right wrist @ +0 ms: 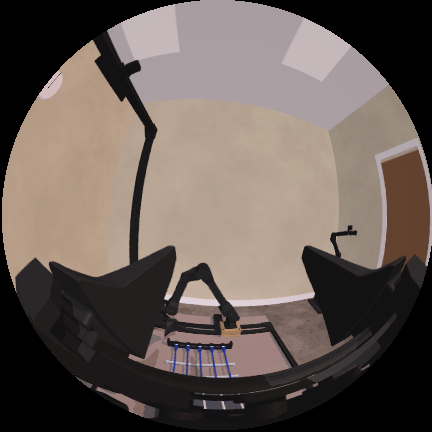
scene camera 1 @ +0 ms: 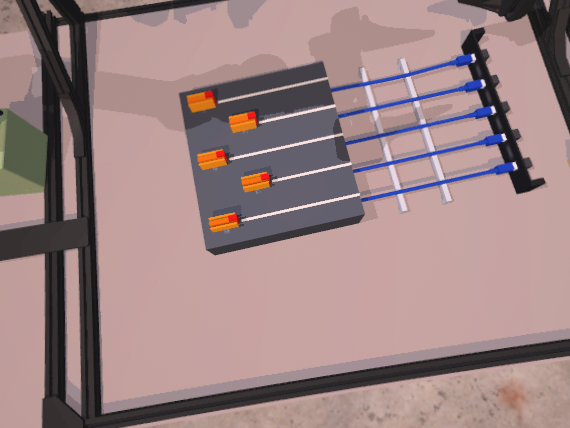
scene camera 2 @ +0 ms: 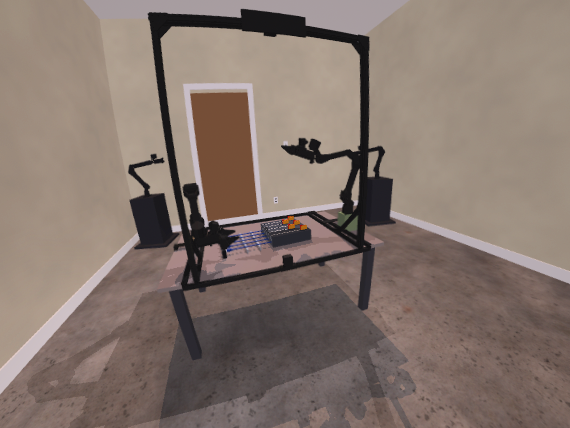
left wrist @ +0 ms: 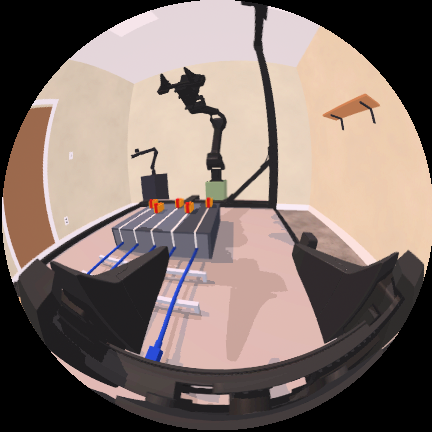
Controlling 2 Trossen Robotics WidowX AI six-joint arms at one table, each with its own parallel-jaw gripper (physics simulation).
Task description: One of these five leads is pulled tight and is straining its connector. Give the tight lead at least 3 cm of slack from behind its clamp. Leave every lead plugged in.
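Observation:
Five orange clamps with red tabs, one of them the lowest clamp, sit on a dark grey block. White lead sections run from them across the block and continue as blue leads, such as the lowest lead, to blue plugs at a black strip. All five look straight; I cannot tell which is tight. My left gripper is open beside the strip; part of it shows at scene camera 1's top right. My right gripper is open, high above the table.
Two white rails, the nearer one and the farther one, cross the blue leads between block and strip. A black frame surrounds the table area. A green base stands beyond its left side in scene camera 1.

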